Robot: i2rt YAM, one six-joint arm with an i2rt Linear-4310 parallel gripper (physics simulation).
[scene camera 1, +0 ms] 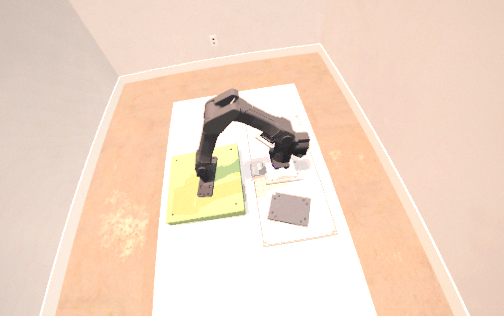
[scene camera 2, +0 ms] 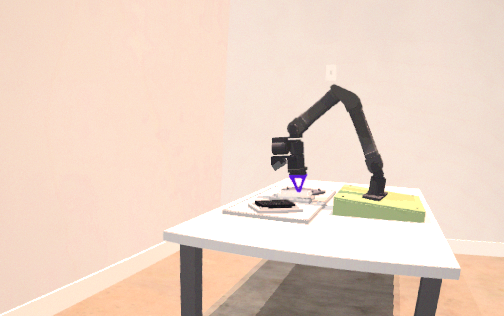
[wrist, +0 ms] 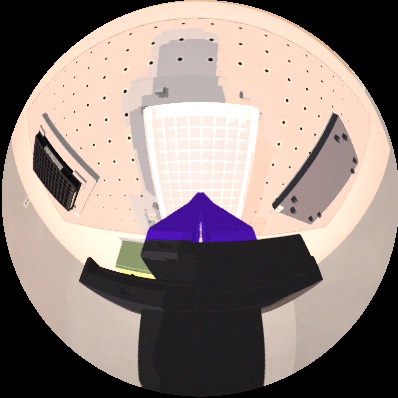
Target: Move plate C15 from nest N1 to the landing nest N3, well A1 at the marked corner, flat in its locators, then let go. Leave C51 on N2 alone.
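Observation:
A white gridded plate lies in the middle nest. My gripper is shut with nothing between its purple fingers. Its joined tips point down over the near part of the white plate in the wrist view; whether they touch it I cannot tell. In scene camera 1 the arm hides the fingers. A black plate sits on a pale nest at the left in the wrist view. A bare dark grey nest with small corner posts lies at the right. The plates' names are not readable.
The nests stand on a pale perforated board on the white table. The arm's base stands on a yellow-green block beside the board.

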